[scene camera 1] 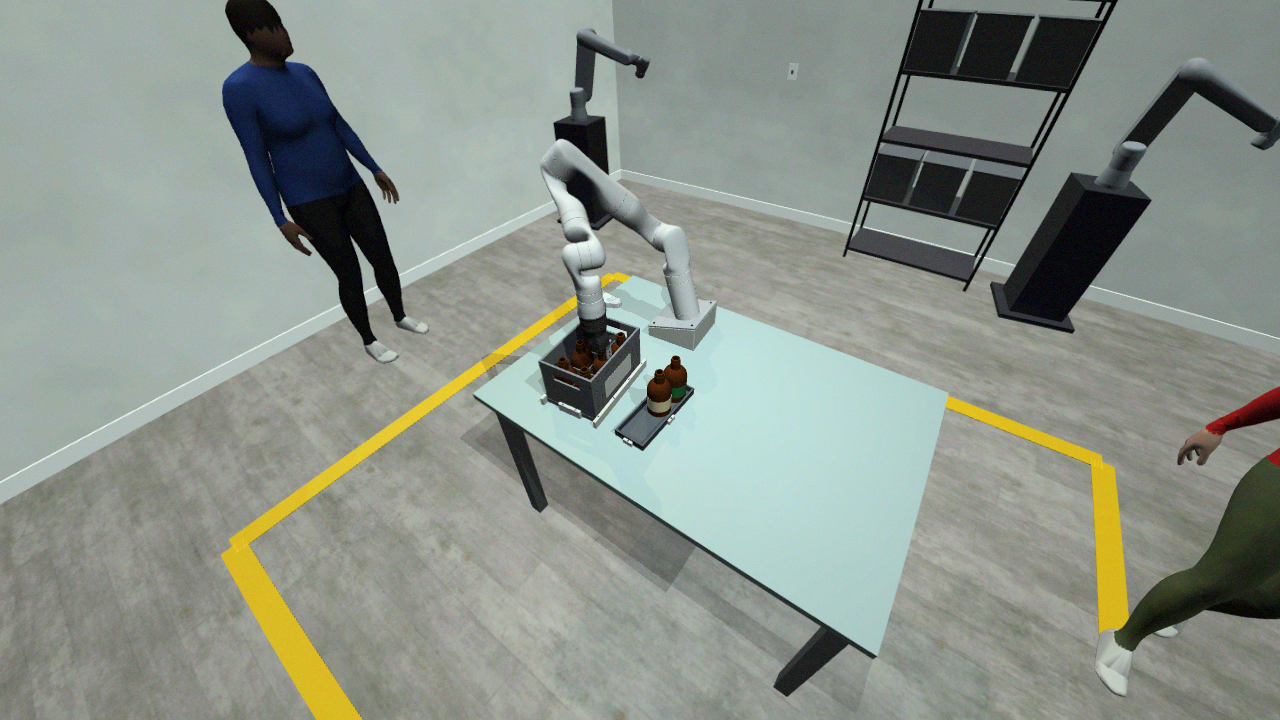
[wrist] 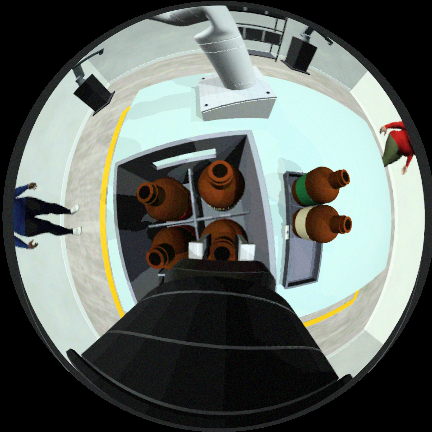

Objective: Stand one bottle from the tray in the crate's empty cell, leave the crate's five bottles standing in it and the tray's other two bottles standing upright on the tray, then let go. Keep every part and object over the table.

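Pixels of known places: gripper, fingertip midpoint: [scene camera 1: 604, 354] [wrist: 222, 242]; arm's base, link origin: [scene camera 1: 687, 313] [wrist: 239, 81].
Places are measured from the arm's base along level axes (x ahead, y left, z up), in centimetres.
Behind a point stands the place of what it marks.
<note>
My gripper [scene camera 1: 595, 347] {x 37.8, y -12.9, z 6.0 cm} [wrist: 222, 242] {x 37.8, y -12.9, z 6.0 cm} is shut on the neck of a brown bottle [wrist: 223, 231] {x 36.6, y -12.5, z 5.1 cm}. It holds the bottle upright inside the grey crate [scene camera 1: 567, 394] {x 52.1, y -18.2, z -0.1 cm} [wrist: 262, 200] {x 34.1, y -7.9, z 9.6 cm}, in a cell along the side nearest the tray. Whether its base touches the crate floor is hidden. Three other brown bottles [wrist: 221, 186] {x 31.2, y -11.6, z 6.6 cm} [wrist: 168, 201] {x 31.0, y -19.3, z 4.5 cm} [wrist: 175, 242] {x 36.9, y -19.4, z 4.5 cm} stand in crate cells in the wrist view; the gripper hides the near end. The tray [scene camera 1: 637, 427] {x 49.5, y 3.6, z -7.3 cm} [wrist: 302, 262] {x 49.9, y 4.9, z -7.4 cm} holds a white-label bottle [scene camera 1: 658, 392] {x 42.9, y 7.4, z 3.0 cm} [wrist: 317, 223] {x 39.2, y 3.2, z 3.1 cm} and a green-label bottle [scene camera 1: 676, 374] {x 34.8, y 9.6, z 3.9 cm} [wrist: 321, 184] {x 32.8, y 5.7, z 3.7 cm}, both upright, side by side at one end.
The crate stands near a corner of the pale table [scene camera 1: 787, 465] {x 44.2, y 46.6, z -7.9 cm} [wrist: 345, 150] {x 20.6, y 35.8, z -7.9 cm}, with thin dividers [wrist: 194, 200] {x 31.1, y -16.2, z 0.6 cm} between its cells. The arm's base [scene camera 1: 689, 327] {x 8.9, y 4.1, z 1.3 cm} [wrist: 240, 107] {x 9.1, y -2.2, z -3.3 cm} stands behind the crate. A person in blue [scene camera 1: 290, 134] stands on the floor beyond the yellow line.
</note>
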